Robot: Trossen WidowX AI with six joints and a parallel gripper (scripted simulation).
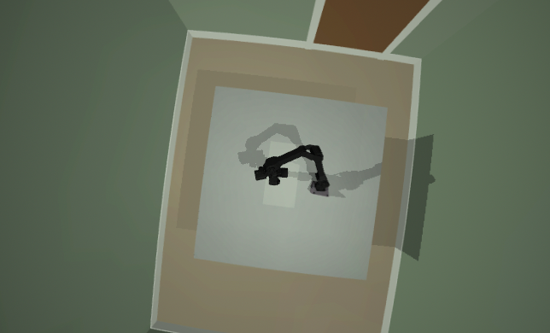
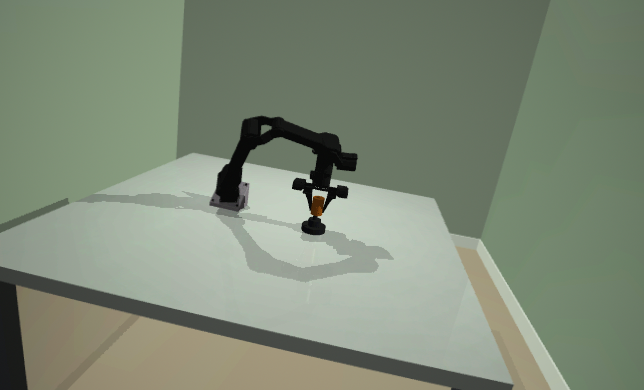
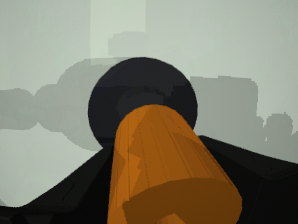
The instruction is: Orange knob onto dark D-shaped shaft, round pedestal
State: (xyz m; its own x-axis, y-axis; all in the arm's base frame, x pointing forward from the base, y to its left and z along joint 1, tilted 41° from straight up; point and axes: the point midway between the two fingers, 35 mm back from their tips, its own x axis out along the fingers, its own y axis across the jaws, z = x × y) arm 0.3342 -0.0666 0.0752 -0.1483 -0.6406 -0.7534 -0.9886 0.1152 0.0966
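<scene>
My gripper tip is now 20 mm below the orange knob. Also, from my gripper tip: round dark pedestal: 40 mm below.
</scene>
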